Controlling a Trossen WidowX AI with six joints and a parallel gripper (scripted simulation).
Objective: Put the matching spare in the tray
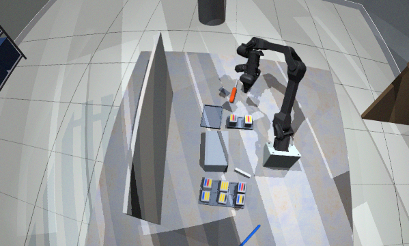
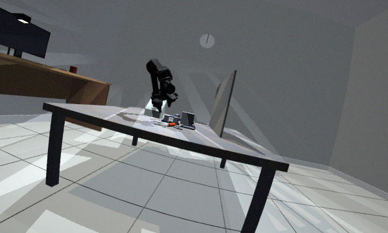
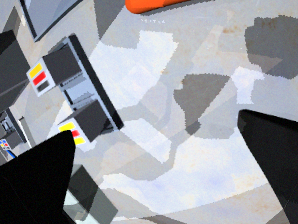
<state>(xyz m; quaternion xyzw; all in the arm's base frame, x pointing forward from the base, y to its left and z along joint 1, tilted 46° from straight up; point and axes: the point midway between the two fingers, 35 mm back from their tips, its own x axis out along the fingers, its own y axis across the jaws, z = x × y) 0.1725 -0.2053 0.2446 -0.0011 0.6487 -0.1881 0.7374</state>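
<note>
The grey spare block lies 480 mm to the left of my gripper tip, 50 mm below it and 20 mm behind it. From my gripper tip the other things lie so: mounted unit: 340 mm to the left, 110 mm ahead, 40 mm below; then flat grey tray: 160 mm ahead, 130 mm to the left, 90 mm below; then blue pen: 700 mm to the left, 100 mm behind, 90 mm below.
</note>
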